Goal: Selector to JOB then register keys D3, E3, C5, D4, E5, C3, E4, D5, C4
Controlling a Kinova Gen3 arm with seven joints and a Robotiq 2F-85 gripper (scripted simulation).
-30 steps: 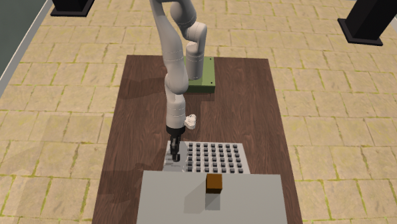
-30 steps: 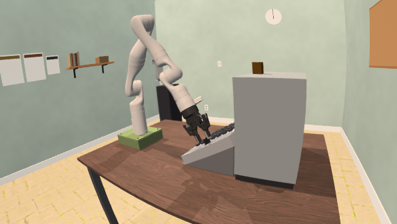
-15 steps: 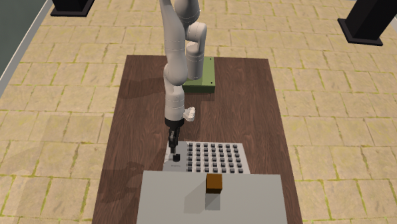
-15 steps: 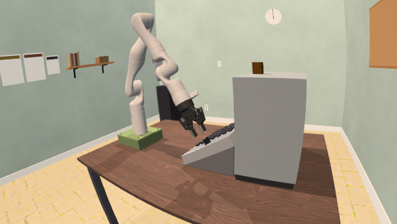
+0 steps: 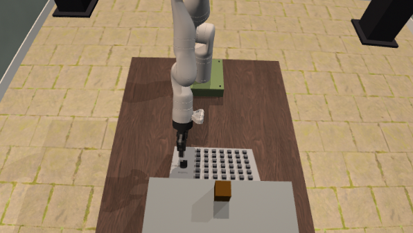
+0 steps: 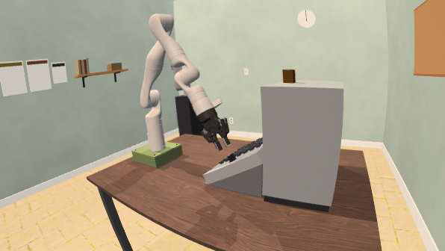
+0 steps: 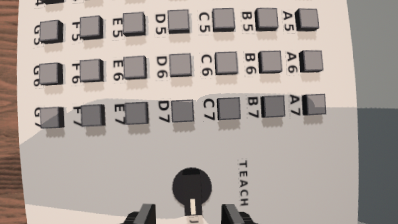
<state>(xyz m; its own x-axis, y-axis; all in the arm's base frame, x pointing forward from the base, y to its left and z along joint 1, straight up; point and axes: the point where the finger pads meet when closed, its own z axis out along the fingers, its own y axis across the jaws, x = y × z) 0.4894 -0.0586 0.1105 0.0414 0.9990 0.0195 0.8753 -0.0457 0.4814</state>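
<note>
The C5 key lies 13 cm to the left of my hand, 6 cm ahead of it and 5 cm below it. From my hand the other things lie so: key G7: 11 cm below, 6 cm to the left, 6 cm behind; black selector knob: 5 cm below, 3 cm ahead; key D7: 6 cm to the left, 6 cm below, 3 cm ahead.
</note>
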